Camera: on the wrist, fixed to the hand. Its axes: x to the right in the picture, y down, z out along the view.
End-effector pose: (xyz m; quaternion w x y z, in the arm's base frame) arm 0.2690 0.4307 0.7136 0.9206 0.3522 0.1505 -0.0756
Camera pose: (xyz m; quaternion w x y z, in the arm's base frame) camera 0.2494 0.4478 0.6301 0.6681 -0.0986 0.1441 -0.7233
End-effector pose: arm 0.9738 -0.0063 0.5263 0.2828 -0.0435 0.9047 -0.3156
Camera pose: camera 0.9219 -0.0029 0.5966 0.1690 -0.7818 0.5714 -0.1835
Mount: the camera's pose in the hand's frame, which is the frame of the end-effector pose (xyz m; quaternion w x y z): 0.0085 -0.0444 -0.0749 0.6567 -0.2281 -0.2301 -0.6810
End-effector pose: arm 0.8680 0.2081 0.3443 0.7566 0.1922 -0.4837 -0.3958
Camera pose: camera 0.9177 0.1673 0.2850 0.1599 0.1920 -0.2706 -0.9297
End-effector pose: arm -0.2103 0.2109 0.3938 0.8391 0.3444 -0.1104 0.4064
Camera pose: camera -0.1782 0.2469 0.3208 0.8809 0.2035 -0.1237 -0.4090
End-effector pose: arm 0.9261 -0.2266 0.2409 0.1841 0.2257 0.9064 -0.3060
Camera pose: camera 0.8812 -0.2079 0.3136 0.1726 -0.5814 0.7764 -0.1715
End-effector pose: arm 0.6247 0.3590 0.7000 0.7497 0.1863 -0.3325 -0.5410
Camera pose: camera 0.6483 0.3297 0.6210 0.0899 0.0533 -0.1406 -0.9845
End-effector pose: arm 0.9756 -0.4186 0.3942 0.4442 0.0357 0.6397 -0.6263
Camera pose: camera 0.9045 -0.3700 0.4097 0.0205 -0.6576 0.4850 -0.5761
